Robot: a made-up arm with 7 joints.
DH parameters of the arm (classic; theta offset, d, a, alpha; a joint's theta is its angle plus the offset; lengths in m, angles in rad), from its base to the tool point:
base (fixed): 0 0 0.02 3.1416
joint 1: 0 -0.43 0 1.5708
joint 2: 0 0 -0.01 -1.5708
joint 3: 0 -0.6 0.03 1.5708
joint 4: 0 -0.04 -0.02 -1.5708
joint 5: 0 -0.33 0.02 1.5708
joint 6: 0 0.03 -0.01 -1.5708
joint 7: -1.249 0 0.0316 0
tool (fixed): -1.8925 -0.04 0 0
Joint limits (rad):
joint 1: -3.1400..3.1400
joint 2: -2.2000..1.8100
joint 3: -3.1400..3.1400
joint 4: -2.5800..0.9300
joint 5: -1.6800..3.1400
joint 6: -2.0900..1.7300
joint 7: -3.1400..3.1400
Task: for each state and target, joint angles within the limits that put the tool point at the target. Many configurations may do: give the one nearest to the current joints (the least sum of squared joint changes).
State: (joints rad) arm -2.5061 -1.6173 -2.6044 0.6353 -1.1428 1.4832 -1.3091
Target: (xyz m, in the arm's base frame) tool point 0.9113 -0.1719 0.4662
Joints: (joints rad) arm -3.0401 -1.2039 -2.7332 0.8798 -1.0686 1.6208 -1.2771
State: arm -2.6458 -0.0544 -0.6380 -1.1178 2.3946 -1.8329 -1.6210
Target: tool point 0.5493 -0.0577 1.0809
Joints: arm -2.7824 -0.5457 -0.5899 -0.7493 2.3765 -1.6527 -1.5419
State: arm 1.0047 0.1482 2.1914 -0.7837 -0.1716 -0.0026 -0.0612
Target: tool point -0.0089 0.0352 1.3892
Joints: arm 0.6976 -0.0985 2.5977 -0.2293 -0.1722 0.2037 0.0289
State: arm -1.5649 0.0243 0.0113 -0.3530 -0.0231 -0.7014 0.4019
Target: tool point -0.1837 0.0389 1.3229
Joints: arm -2.2547 0.3404 0.6925 -0.5910 -0.0732 -0.6483 0.3816
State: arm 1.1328 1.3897 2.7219 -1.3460 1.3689 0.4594 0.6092
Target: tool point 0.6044 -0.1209 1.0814
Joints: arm 0.5676 0.5787 2.4291 -0.9087 1.3904 0.4624 0.5971
